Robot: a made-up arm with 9 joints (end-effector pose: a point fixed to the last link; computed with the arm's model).
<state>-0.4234 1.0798 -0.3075 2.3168 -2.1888 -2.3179 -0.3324 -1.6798 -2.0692</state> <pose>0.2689 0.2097 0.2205 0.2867 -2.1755 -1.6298</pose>
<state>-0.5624 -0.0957 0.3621 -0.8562 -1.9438 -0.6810 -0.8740 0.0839 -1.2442</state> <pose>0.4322 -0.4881 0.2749 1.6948 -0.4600 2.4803</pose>
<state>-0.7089 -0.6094 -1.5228 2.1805 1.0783 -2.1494 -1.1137 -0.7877 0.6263</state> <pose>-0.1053 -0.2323 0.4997 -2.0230 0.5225 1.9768</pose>
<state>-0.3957 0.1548 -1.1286 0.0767 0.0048 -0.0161 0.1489 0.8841 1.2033</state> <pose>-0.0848 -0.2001 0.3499 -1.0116 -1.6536 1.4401</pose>
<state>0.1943 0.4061 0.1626 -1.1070 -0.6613 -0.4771 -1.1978 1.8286 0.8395</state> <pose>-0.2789 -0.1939 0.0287 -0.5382 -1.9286 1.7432</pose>
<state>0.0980 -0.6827 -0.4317 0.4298 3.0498 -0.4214 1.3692 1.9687 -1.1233</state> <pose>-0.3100 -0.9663 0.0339 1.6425 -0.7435 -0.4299</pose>
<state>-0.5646 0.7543 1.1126 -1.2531 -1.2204 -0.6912 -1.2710 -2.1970 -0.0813</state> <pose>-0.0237 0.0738 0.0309 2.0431 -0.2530 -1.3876</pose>
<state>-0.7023 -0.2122 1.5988 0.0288 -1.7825 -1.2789 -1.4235 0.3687 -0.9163</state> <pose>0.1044 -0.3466 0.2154 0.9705 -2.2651 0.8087</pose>
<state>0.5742 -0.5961 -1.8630 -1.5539 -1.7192 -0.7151 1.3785 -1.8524 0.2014</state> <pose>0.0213 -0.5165 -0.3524 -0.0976 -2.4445 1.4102</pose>
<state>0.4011 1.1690 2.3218 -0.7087 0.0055 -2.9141 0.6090 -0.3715 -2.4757</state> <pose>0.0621 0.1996 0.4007 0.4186 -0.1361 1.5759</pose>
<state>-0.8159 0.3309 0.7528 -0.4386 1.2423 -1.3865 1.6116 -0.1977 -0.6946</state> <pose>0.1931 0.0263 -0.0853 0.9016 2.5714 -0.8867</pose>
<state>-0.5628 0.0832 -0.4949 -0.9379 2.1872 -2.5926 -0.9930 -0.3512 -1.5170</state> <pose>0.2677 -0.1238 0.2426 -1.6756 -0.9770 1.2490</pose>
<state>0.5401 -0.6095 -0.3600 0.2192 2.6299 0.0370 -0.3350 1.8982 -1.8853</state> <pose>0.2016 -0.7451 0.0718 -1.4227 1.4912 -1.4538</pose>
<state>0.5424 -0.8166 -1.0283 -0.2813 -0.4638 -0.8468 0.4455 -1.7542 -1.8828</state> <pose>-0.0587 -0.4451 0.3286 2.0979 -1.0120 -1.1705</pose>
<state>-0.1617 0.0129 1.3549 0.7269 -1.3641 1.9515 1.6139 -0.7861 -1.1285</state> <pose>-0.0601 -0.4242 -0.0190 1.9158 0.0002 -2.4156</pose>
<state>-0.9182 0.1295 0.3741 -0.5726 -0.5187 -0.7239 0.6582 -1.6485 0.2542</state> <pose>-0.0201 -0.2666 -0.0032 2.7949 -0.8889 -0.9700</pose>
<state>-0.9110 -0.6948 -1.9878 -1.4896 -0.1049 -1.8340 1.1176 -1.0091 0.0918</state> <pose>0.5609 -0.4874 0.0524 -3.0299 -0.6184 -0.1684</pose>
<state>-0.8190 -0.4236 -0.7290 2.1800 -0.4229 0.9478 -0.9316 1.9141 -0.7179</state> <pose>0.4013 -0.1147 0.1457 -2.9436 -0.7924 0.6542</pose>
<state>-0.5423 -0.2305 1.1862 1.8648 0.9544 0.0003 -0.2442 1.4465 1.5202</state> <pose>0.3270 -0.1688 0.6655 -0.0225 -0.2110 1.3865</pose>
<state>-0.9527 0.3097 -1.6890 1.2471 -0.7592 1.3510 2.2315 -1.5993 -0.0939</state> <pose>0.2807 0.3168 0.5489 0.0211 -1.3757 -0.5655</pose>
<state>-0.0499 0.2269 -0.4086 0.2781 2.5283 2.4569 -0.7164 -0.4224 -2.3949</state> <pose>0.0674 0.0315 -0.0699 0.2078 -1.9489 -1.8151</pose>
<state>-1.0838 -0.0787 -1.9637 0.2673 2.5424 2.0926 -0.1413 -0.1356 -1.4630</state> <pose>0.2299 -0.1967 0.3351 0.2751 -2.0873 0.0396</pose>
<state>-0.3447 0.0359 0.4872 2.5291 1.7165 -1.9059 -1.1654 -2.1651 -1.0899</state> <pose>0.2004 -0.5954 0.5647 0.7599 0.4149 -0.2931</pose>
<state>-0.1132 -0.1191 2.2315 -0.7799 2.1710 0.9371 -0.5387 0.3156 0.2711</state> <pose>-0.1161 -0.6254 0.1160 -0.4575 -1.3731 2.2572</pose>
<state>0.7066 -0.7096 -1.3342 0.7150 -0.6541 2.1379 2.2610 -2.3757 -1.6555</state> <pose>-0.2453 -0.4193 0.2278 0.1096 -0.4592 -0.0361</pose>
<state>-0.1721 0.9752 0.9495 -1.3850 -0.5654 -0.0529 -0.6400 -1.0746 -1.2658</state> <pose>-0.1223 0.1529 -0.0064 2.1684 -1.4129 -1.0817</pose>
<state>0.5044 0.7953 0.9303 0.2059 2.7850 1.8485 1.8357 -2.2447 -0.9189</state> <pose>-0.2889 -0.0612 -0.1326 -0.8772 -1.1771 0.7076</pose>
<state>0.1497 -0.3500 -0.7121 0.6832 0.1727 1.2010 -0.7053 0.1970 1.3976</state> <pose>-0.0317 0.0847 0.1725 -0.8257 2.3269 1.9206</pose>
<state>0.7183 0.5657 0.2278 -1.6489 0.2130 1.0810 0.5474 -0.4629 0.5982</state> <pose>0.1348 -0.1378 0.4801 -0.5655 0.2467 -1.4897</pose>
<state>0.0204 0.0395 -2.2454 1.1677 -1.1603 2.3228 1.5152 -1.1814 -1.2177</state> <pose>0.2162 -0.0074 0.0647 -0.8985 0.6664 0.4093</pose>
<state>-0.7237 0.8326 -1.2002 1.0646 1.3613 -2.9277 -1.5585 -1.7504 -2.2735</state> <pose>0.6457 0.2398 0.3810 -1.1806 -0.6098 -2.5945</pose>
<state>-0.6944 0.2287 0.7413 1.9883 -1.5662 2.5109 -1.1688 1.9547 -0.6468</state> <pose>0.6136 -0.3916 0.3269 0.2237 0.5520 0.2361</pose>
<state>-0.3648 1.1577 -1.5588 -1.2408 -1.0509 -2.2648 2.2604 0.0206 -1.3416</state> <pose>-0.0364 0.3453 0.4859 -0.1600 -0.5776 2.5023</pose>
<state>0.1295 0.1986 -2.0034 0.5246 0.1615 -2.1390 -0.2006 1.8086 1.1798</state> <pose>0.1441 -0.3413 -0.0506 -0.4939 2.5849 -0.2408</pose>
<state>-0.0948 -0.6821 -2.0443 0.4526 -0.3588 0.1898 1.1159 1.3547 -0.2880</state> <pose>0.1764 0.2394 0.5010 -0.1289 0.9483 2.5678</pose>
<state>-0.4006 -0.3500 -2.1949 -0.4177 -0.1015 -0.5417 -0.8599 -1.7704 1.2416</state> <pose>0.0607 -0.2625 0.3182 -1.4527 -0.6387 0.6495</pose>
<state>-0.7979 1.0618 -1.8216 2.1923 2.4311 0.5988 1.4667 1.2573 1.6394</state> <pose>0.4858 -0.1022 0.3239 -0.1572 0.0960 0.0423</pose>
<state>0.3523 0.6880 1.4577 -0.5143 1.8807 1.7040 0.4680 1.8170 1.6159</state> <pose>0.0866 -0.0633 -0.1616 0.0468 2.0617 0.5813</pose>
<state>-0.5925 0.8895 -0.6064 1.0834 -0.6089 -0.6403 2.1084 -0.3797 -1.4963</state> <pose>0.3374 -0.4046 0.2154 2.0737 -2.2340 -0.5187</pose>
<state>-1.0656 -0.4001 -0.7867 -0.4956 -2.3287 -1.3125 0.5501 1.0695 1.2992</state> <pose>0.2768 -0.6301 0.5746 0.5538 -1.3959 -0.5433</pose>
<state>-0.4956 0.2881 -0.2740 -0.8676 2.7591 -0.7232 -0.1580 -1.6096 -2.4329</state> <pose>0.3364 -0.2934 0.0775 -0.5281 -1.8034 1.6165</pose>
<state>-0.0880 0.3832 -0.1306 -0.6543 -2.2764 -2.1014 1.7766 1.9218 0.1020</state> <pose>-0.1773 -0.1734 0.1371 0.5027 0.1011 -1.8415</pose>
